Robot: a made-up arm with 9 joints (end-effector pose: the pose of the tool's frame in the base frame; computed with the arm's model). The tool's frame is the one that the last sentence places.
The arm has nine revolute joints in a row. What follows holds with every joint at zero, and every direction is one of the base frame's.
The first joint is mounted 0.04 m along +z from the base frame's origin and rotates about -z.
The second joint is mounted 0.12 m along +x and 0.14 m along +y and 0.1 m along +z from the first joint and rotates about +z.
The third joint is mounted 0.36 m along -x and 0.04 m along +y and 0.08 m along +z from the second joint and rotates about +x.
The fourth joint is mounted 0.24 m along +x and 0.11 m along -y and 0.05 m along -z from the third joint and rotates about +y.
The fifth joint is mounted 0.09 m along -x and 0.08 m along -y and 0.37 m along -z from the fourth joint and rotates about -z.
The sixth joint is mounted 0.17 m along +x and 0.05 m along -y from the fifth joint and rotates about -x.
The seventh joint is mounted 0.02 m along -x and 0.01 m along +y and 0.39 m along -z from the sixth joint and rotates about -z.
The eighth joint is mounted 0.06 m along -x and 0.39 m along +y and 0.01 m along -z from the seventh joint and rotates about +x.
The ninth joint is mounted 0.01 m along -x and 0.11 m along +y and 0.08 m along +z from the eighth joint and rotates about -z.
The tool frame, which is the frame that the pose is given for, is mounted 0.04 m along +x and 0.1 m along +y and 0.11 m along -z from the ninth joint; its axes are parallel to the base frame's.
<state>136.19 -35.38 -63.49 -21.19 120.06 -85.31 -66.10 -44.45 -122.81</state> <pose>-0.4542 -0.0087 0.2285 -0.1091 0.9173 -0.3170 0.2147</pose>
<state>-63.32 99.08 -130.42 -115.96 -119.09 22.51 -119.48 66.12 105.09</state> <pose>-0.5399 -0.3046 0.0351 -0.2281 0.5660 0.7044 0.3625</pose>
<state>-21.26 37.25 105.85 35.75 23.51 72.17 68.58 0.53 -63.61</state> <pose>-1.0884 0.5023 -0.2597 0.0781 0.2784 0.6742 0.6796</pose>
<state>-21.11 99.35 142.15 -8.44 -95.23 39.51 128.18 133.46 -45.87</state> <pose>-0.1104 0.1524 0.8003 0.6011 0.0065 -0.7752 0.1941</pose>
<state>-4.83 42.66 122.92 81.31 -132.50 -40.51 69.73 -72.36 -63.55</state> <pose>-0.1710 -0.7752 -0.3146 -0.3312 0.5659 -0.5999 0.4584</pose>
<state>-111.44 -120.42 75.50 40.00 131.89 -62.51 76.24 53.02 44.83</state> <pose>-0.8091 0.1407 -0.6384 0.0014 0.1165 0.7885 0.6039</pose>
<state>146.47 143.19 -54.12 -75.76 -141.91 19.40 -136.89 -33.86 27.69</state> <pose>0.6986 0.0371 0.2277 0.0757 -0.5131 -0.5174 0.6807</pose>
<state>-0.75 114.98 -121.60 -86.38 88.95 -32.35 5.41 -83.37 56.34</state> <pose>-0.6282 0.3665 0.3611 0.6370 -0.5230 0.1298 0.5513</pose>
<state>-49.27 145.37 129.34 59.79 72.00 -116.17 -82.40 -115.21 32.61</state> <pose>0.0828 -0.0345 0.4650 -0.3803 0.1528 0.7733 0.4837</pose>
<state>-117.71 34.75 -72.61 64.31 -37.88 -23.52 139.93 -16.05 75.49</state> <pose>0.8774 0.3355 0.0736 0.1113 -0.5808 -0.6221 0.5132</pose>
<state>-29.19 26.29 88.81 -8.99 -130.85 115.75 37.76 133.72 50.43</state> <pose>-0.4662 0.4372 0.5600 -0.7181 0.1416 -0.6807 0.0320</pose>
